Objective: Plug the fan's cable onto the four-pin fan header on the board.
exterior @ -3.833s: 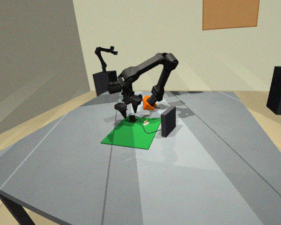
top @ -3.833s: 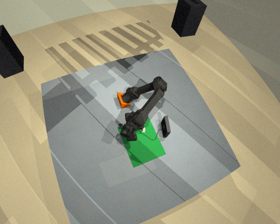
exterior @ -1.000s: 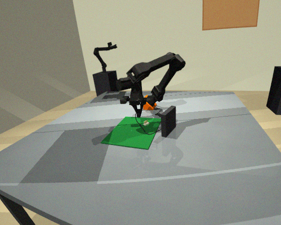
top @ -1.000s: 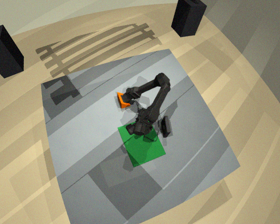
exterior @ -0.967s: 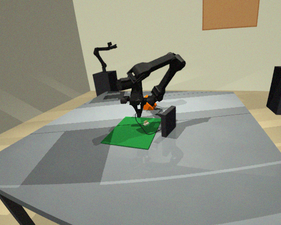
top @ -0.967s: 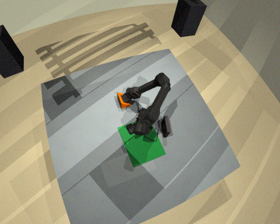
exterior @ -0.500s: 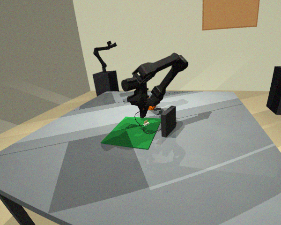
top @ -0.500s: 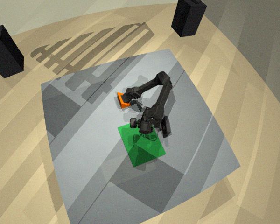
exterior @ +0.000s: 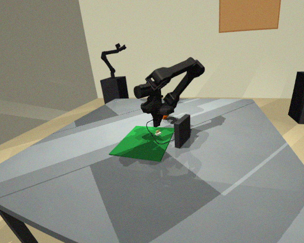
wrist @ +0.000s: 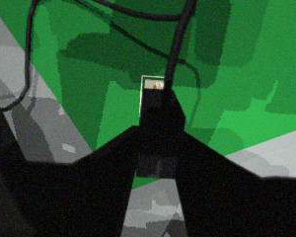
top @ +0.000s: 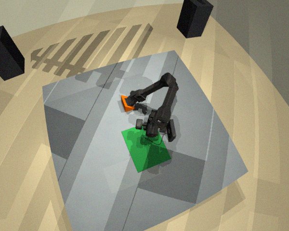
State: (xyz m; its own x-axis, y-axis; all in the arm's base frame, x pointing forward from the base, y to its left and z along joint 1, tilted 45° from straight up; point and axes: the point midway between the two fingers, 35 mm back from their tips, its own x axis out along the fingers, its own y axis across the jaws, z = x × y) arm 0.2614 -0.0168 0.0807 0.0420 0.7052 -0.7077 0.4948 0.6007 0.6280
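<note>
Now: gripper tip 60 mm above the header. Also, from my gripper tip: black fan: 120 mm to the left, 50 mm ahead, 10 mm below; then green board: 80 mm below, 70 mm ahead, 50 mm to the right; then black plug: 10 mm ahead, 10 mm above.
</note>
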